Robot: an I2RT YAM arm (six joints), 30 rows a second.
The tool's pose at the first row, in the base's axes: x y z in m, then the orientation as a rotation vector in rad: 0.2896 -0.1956 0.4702 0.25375 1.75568 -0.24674
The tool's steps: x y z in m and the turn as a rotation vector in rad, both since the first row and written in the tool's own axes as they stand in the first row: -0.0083 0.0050 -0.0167 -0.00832 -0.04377 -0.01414; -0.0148 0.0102 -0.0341 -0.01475 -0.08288 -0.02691; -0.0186 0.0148 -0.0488 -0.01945 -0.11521 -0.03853; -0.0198 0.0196 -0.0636 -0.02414 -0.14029 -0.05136; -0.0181 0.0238 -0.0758 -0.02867 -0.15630 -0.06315; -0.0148 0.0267 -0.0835 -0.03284 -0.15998 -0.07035; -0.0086 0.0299 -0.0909 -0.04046 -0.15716 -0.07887; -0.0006 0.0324 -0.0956 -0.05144 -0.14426 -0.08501; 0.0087 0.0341 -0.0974 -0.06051 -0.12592 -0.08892
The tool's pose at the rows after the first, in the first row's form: 0.2772 -0.1861 0.4815 0.22840 1.71535 -0.25340; 0.2638 -0.1761 0.4911 0.20655 1.67914 -0.26016; 0.2522 -0.1674 0.4976 0.18815 1.64923 -0.26693; 0.2401 -0.1584 0.5015 0.16994 1.62659 -0.27388; 0.2296 -0.1506 0.5021 0.15420 1.61271 -0.27948; 0.2227 -0.1454 0.5003 0.14454 1.61036 -0.28122; 0.2156 -0.1399 0.4956 0.13228 1.61486 -0.28040; 0.2104 -0.1358 0.4886 0.12114 1.62925 -0.27423; 0.2074 -0.1333 0.4798 0.11400 1.64858 -0.26769
